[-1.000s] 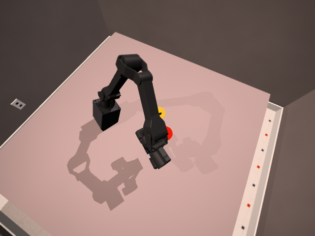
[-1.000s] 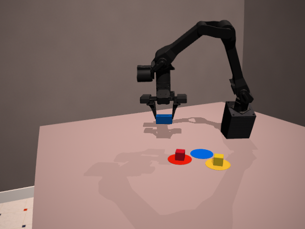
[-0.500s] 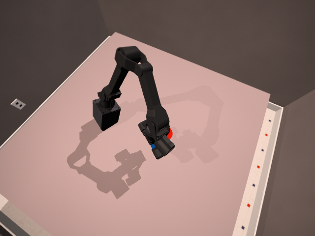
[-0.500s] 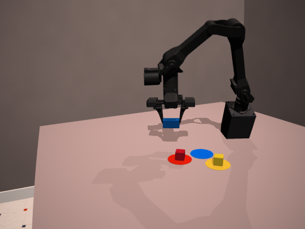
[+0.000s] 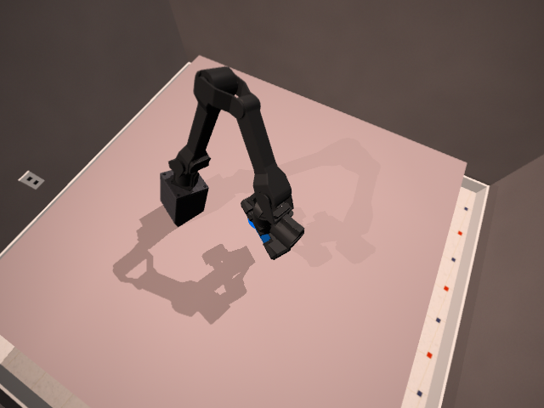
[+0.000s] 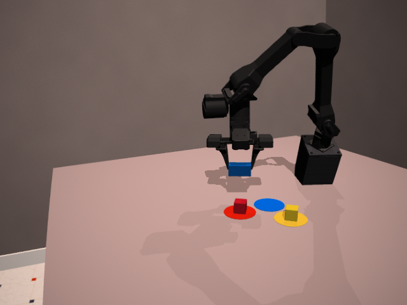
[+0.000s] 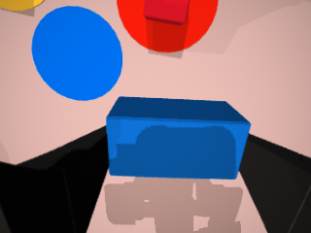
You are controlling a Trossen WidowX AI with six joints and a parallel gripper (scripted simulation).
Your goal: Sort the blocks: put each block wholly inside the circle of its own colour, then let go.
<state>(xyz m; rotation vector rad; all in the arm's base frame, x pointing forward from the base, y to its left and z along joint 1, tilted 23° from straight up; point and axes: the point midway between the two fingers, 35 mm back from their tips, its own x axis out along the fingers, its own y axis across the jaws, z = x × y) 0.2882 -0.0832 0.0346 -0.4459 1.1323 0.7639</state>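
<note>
The blue circle is 13 cm below my hand, 8 cm to the left of it and 5 cm behind it. The rest, counted from my hand: blue block: 4 cm below; then red block: 12 cm below, 6 cm to the left, 5 cm ahead; then red circle: 13 cm below, 6 cm to the left, 5 cm ahead.
</note>
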